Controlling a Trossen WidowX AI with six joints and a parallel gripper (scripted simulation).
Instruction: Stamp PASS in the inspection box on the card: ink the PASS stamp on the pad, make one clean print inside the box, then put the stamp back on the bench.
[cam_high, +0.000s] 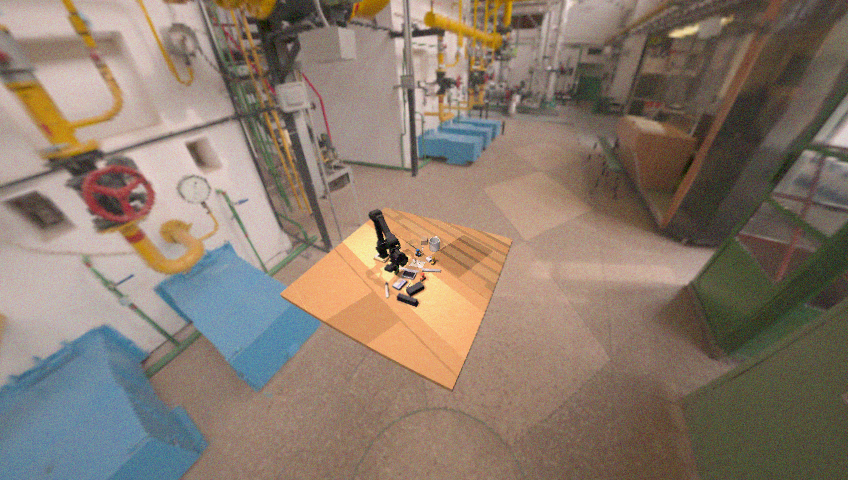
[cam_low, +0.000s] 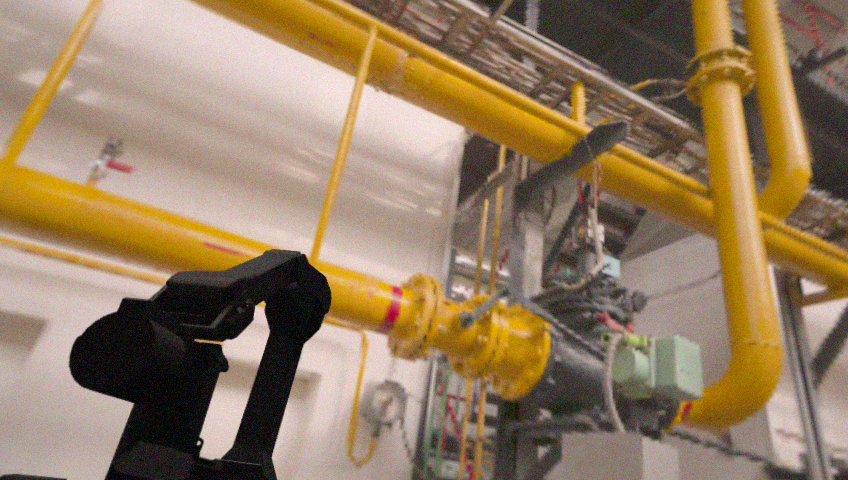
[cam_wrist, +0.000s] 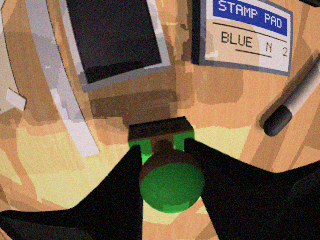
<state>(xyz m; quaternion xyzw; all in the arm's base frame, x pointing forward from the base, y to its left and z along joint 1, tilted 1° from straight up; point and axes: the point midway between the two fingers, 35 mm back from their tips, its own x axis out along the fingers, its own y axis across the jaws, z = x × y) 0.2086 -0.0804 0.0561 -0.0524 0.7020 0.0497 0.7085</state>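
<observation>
Right now the ink pad is 8 cm ahead of my gripper tip, 4 cm to the left of it and 3 cm below it. Also, from my gripper tip: grey strip (4 cm ahead, 8 cm to the left, 4 cm below); white card (6 cm ahead, 17 cm to the left, 4 cm below); green-knobbed stamp (right at my gripper tip).
</observation>
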